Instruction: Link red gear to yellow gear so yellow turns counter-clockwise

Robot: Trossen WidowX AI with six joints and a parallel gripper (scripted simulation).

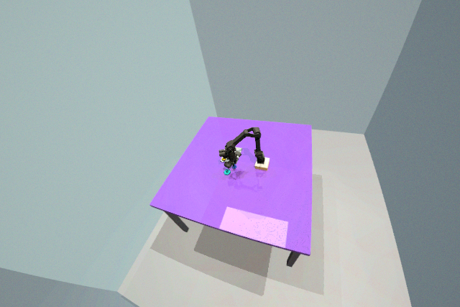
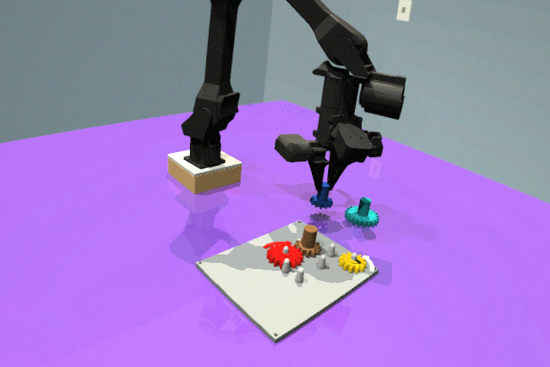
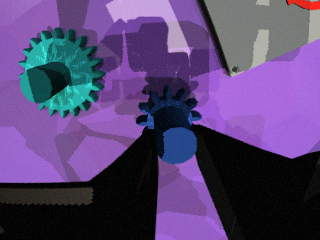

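The brown gear is 11 cm to the right of my gripper tip, 6 cm ahead of it and 3 cm below it. Also, from my gripper tip: blue gear (1 cm below); then yellow gear (13 cm ahead, 9 cm to the right, 3 cm below); then teal gear (6 cm ahead, 5 cm to the left, 3 cm below).
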